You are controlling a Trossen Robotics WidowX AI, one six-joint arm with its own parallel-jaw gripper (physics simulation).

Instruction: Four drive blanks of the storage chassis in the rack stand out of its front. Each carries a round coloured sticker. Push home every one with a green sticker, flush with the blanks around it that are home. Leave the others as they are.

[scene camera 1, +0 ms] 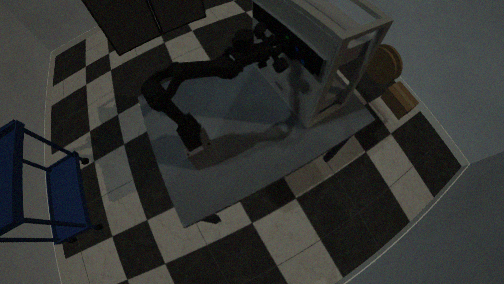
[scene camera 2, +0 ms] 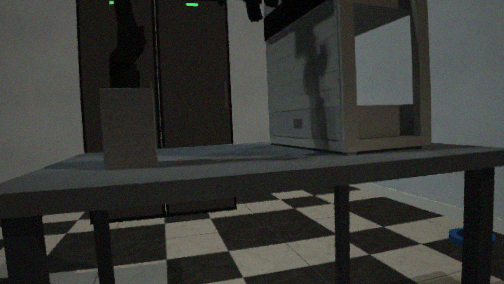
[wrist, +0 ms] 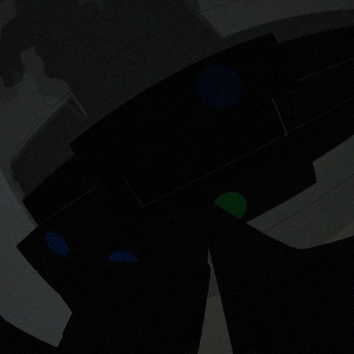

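The black storage chassis (scene camera 1: 316, 61) (scene camera 2: 300, 14) spans the front of the pale rack (scene camera 1: 370, 29) (scene camera 2: 422, 75). In the wrist view, a blank with a large blue sticker (wrist: 220, 87) stands out at the top. Lower down are a partly covered green sticker (wrist: 233, 204), a blue sticker (wrist: 57, 243) and another blue sticker (wrist: 123, 257), cut off below by the dark finger. How far the green-stickered blank stands out is too dark to tell. My gripper (wrist: 204, 210) (scene camera 1: 278, 43) is shut and empty, its tips close in front of the chassis beside the green sticker; contact cannot be told.
The arm's base stands on a block (scene camera 2: 129, 127) on the grey table (scene camera 1: 195, 200) (scene camera 2: 250, 176). Dark cabinets (scene camera 1: 135, 25) (scene camera 2: 195, 75) stand behind. A blue trolley (scene camera 1: 67, 200) is at left; a round wooden object (scene camera 1: 387, 62) and a box (scene camera 1: 400, 97) are beyond the rack.
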